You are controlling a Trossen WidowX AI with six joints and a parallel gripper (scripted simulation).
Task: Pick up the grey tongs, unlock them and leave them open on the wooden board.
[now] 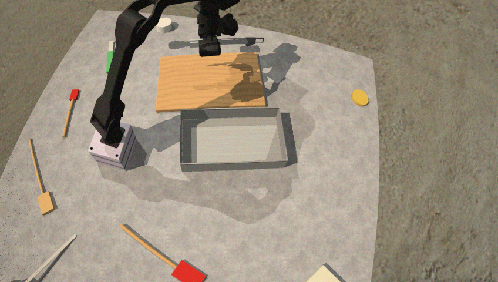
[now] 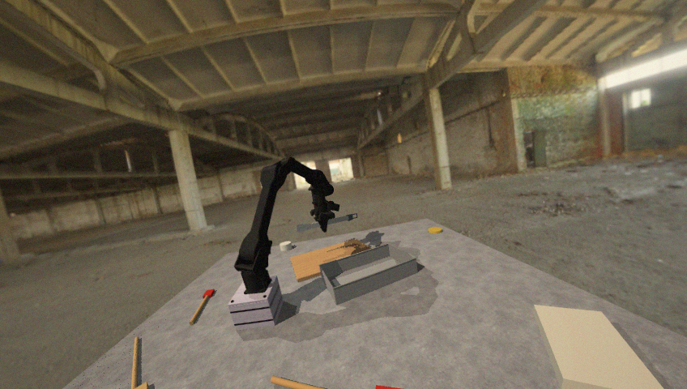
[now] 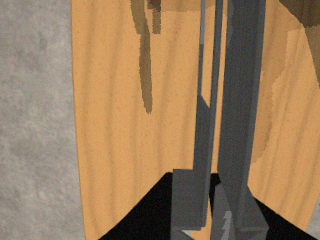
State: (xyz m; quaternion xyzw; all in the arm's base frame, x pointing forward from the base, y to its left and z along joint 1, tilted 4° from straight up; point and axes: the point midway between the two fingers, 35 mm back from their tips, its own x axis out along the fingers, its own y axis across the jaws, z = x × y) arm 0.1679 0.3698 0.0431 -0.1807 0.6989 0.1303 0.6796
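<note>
The wooden board is 2 cm ahead of my gripper tip, 2 cm to the right of it and 12 cm below it. From my gripper tip the other things lie so: white puck (27 cm behind, 19 cm to the left, 11 cm below); then yellow lock piece (7 cm ahead, 4 cm to the left, 4 cm above); then grey roasting tin (16 cm ahead, 23 cm to the right, 10 cm below).
</note>
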